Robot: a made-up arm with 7 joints.
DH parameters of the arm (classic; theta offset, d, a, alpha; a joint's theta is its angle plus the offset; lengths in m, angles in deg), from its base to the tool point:
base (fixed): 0 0 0 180
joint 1: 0 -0.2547 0 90
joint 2: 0 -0.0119 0 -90
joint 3: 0 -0.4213 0 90
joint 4: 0 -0.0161 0 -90
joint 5: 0 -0.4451 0 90
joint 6: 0 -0.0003 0 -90
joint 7: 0 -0.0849 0 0
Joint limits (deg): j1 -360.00..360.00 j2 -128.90..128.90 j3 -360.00..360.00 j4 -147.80..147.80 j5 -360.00..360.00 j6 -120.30..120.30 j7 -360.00..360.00
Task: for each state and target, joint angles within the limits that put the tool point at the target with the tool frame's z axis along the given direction. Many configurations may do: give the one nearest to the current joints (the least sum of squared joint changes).
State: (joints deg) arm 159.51 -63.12 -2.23 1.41 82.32 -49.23 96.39
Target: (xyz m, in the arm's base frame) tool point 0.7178 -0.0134 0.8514 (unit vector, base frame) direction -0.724 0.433 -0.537
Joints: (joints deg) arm 178.61 -58.66 -9.17 16.78 76.31 -26.31 96.39
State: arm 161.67 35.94 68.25 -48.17 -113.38 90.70 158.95
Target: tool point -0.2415 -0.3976 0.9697 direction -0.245 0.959 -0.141
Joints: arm 155.95 42.44 46.98 -39.00 -120.42 52.75 158.95
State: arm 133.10 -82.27 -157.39 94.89 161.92 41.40 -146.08
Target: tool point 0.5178 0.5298 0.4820 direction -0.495 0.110 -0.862
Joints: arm 120.75 -46.86 -160.91 63.37 141.28 89.02 -146.08
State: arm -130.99 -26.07 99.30 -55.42 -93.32 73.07 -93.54
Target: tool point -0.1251 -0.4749 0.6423 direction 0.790 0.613 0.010
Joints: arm -154.58 2.61 72.78 -95.08 -83.90 44.30 -93.54
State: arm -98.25 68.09 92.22 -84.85 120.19 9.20 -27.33
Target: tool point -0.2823 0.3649 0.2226 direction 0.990 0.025 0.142
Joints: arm -57.37 77.22 102.07 -120.87 116.62 10.06 -27.33
